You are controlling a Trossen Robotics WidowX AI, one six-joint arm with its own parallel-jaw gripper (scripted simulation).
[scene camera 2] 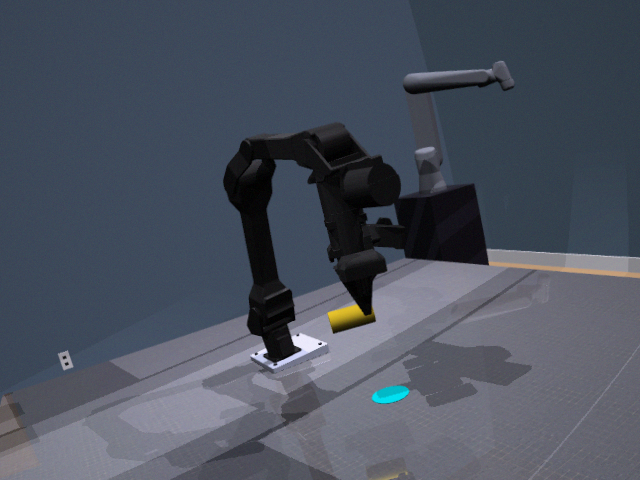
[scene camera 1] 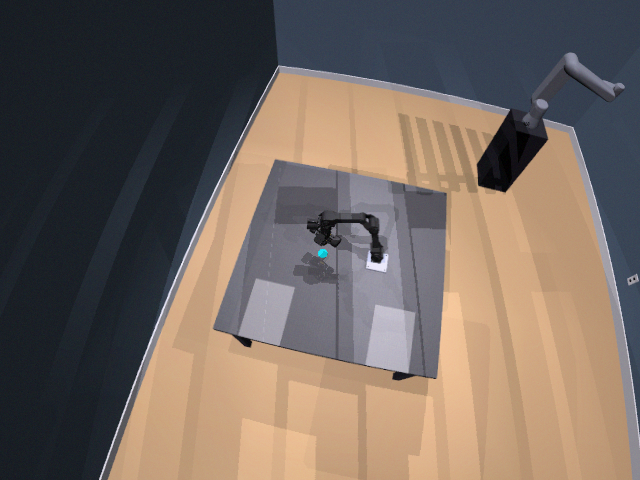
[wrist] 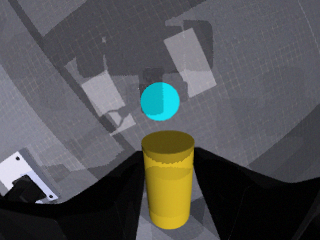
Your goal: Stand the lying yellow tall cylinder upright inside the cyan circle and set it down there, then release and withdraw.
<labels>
gripper: holds a yellow tall cylinder [scene camera 2: 350,317]
</labels>
